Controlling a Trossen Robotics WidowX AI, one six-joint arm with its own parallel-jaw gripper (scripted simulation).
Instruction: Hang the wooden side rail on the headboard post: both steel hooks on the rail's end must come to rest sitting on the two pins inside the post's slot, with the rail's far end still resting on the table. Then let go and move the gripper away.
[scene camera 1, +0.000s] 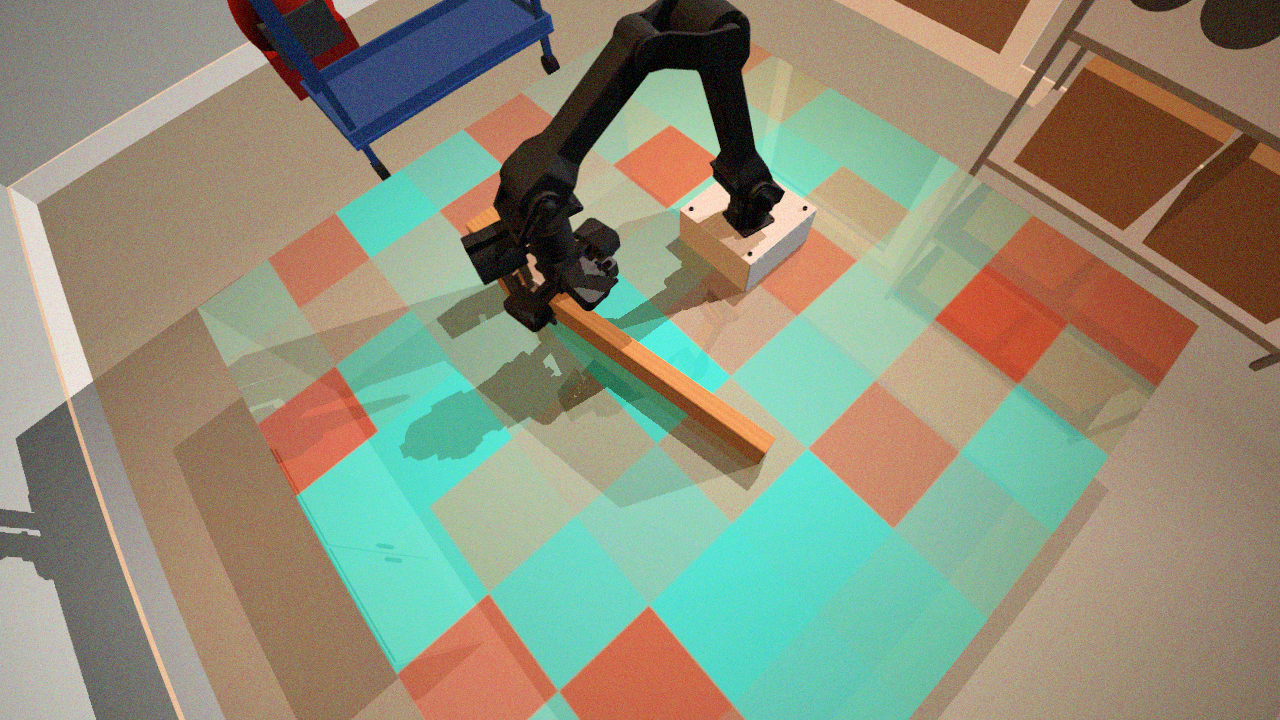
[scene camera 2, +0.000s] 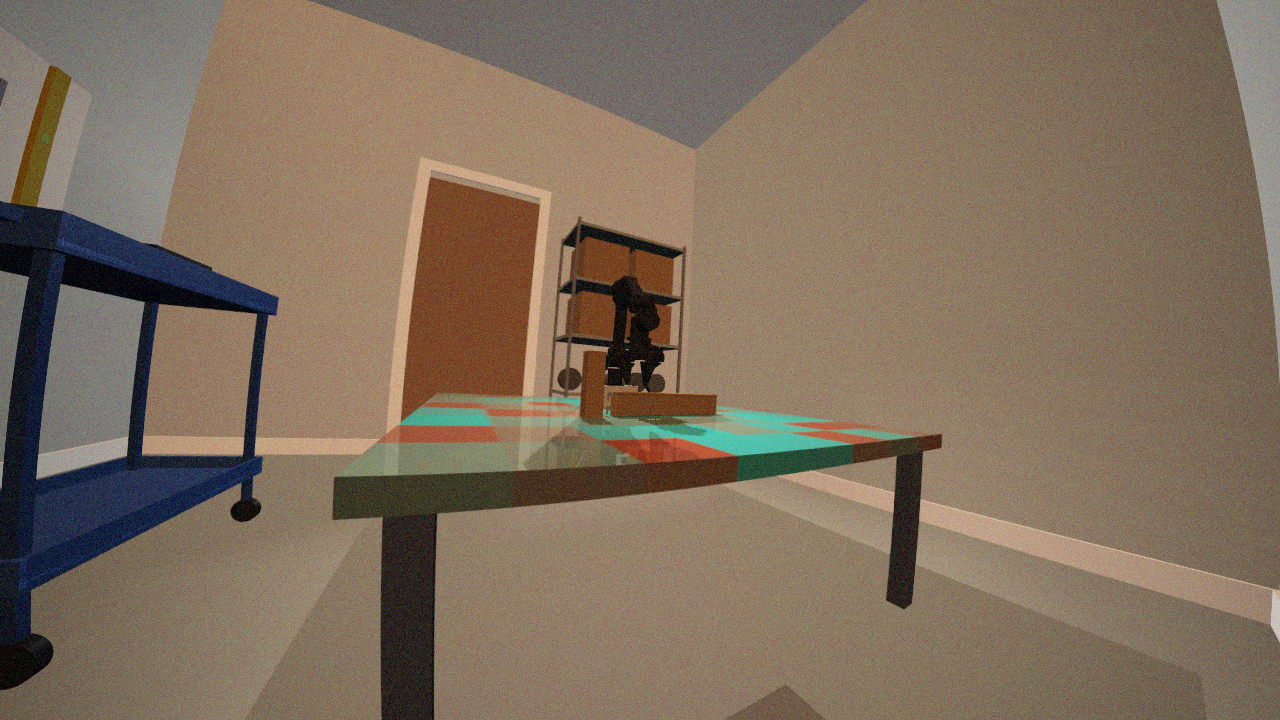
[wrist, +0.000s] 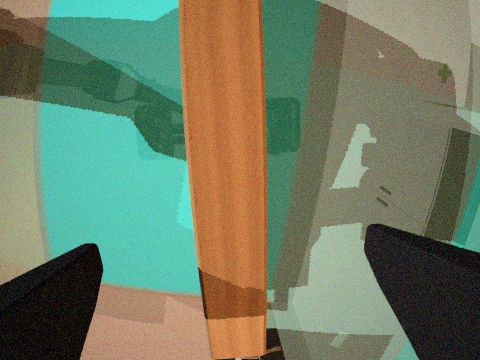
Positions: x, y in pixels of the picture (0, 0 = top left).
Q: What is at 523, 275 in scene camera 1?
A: A headboard post.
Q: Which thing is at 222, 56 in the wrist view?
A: A wooden side rail.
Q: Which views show my gripper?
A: Scene camera 1, scene camera 2 and the wrist view: all of them.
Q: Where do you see a wooden side rail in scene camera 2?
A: At 623, 404
